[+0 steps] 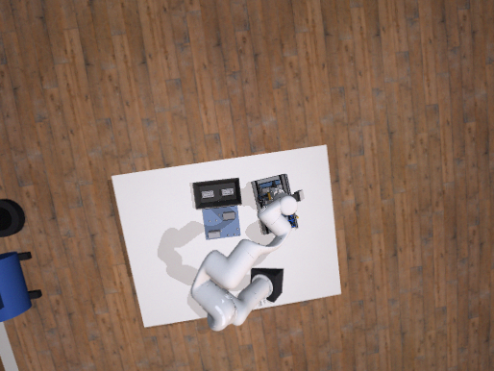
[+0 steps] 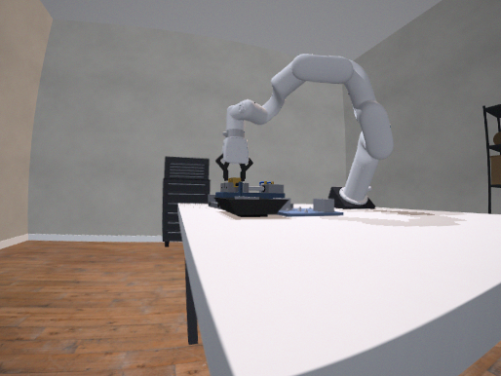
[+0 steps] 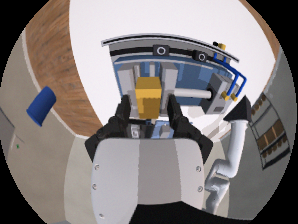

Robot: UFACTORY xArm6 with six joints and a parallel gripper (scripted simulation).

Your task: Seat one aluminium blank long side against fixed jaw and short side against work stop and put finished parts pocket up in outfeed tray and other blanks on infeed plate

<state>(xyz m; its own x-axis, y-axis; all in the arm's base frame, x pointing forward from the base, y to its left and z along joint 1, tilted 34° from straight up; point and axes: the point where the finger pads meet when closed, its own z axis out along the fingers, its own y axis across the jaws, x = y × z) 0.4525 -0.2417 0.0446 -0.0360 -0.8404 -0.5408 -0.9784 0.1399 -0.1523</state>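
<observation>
Right now the brass blank is 2 cm below my hand. From my hand the other things lie so: vise (8 cm below, 7 cm behind).
</observation>
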